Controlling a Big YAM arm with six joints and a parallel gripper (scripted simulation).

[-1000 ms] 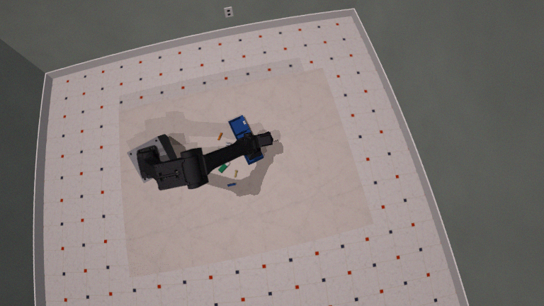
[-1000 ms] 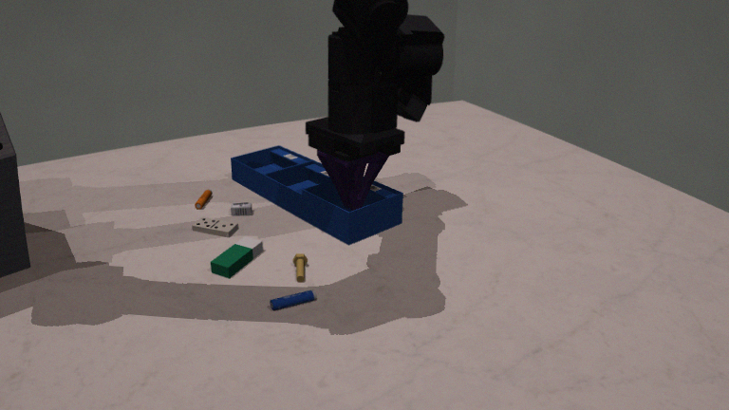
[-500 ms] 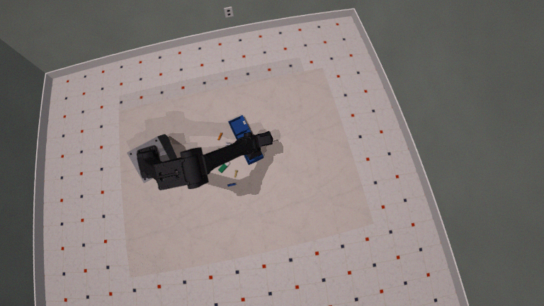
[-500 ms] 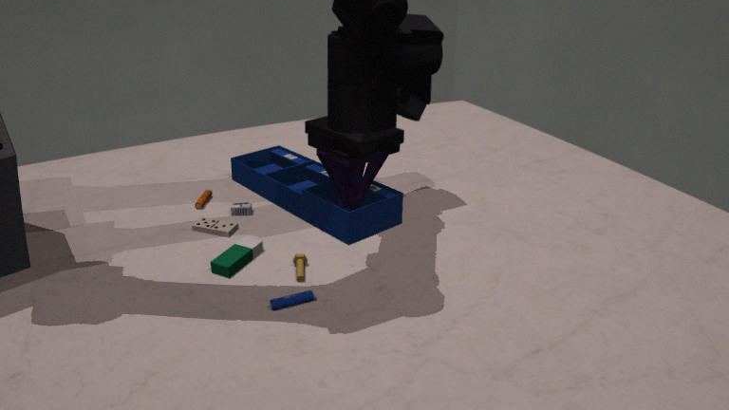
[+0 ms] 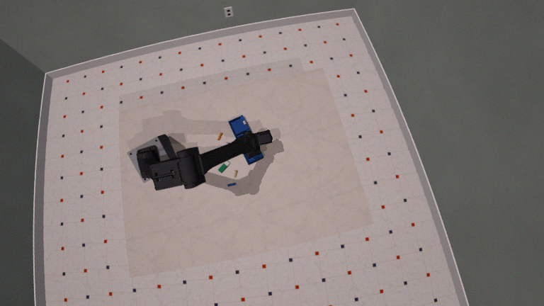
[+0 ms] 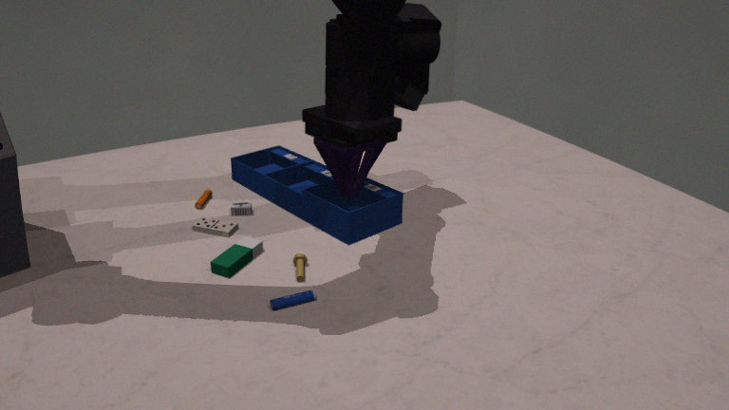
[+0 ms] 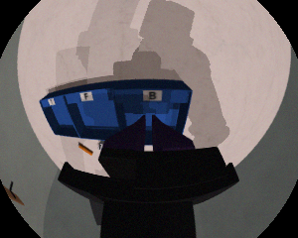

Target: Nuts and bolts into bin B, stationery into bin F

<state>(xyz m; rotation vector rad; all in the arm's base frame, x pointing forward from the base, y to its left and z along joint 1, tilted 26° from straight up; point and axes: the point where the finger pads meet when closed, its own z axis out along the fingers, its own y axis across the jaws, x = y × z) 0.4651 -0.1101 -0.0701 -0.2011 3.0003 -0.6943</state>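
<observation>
Now: the blue three-part bin 80 mm to the left of my hand, 20 mm below it and 10 mm behind it. Also, from my hand: brass bolt (110 mm behind, 70 mm to the right, 30 mm below); grey metal piece (100 mm behind, 90 mm to the left, 30 mm below); green block (150 mm behind, 30 mm below, 20 mm to the right).
</observation>
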